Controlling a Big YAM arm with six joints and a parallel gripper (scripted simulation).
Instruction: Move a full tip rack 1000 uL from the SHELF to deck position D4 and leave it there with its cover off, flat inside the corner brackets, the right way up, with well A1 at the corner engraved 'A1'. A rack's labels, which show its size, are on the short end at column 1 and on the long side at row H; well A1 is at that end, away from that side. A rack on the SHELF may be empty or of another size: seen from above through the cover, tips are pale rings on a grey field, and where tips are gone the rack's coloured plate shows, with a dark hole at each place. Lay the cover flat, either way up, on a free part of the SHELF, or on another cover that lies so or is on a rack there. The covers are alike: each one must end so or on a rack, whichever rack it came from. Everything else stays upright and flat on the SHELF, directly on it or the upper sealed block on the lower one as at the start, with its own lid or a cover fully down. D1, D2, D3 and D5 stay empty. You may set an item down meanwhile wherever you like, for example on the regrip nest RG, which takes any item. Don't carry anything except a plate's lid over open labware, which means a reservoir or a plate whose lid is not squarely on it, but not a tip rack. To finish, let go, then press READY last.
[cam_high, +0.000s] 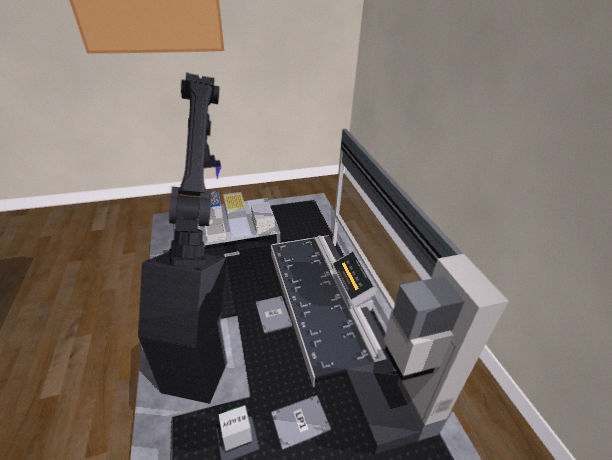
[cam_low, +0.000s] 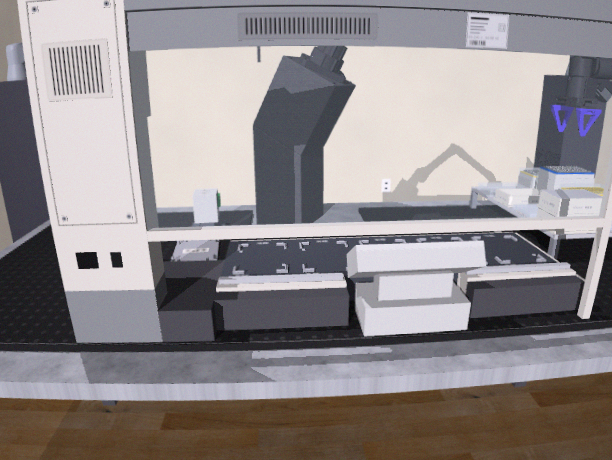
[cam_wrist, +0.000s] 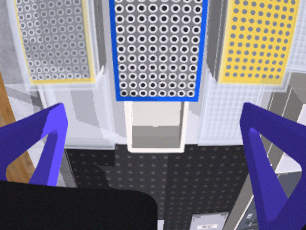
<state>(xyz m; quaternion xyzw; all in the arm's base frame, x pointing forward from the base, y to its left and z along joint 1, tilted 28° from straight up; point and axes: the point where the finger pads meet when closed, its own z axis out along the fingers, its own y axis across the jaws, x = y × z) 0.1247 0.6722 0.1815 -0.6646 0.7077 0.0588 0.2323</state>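
The tip rack lies 130 mm below my hand, 10 mm to the right of it and 10 mm ahead of it. The rest, counted from my hand: stacked block (220 mm ahead, 140 mm below, 130 mm to the right); then shelf (210 mm below, 70 mm to the right, 60 mm ahead); then white tray (190 mm below, 130 mm to the right).
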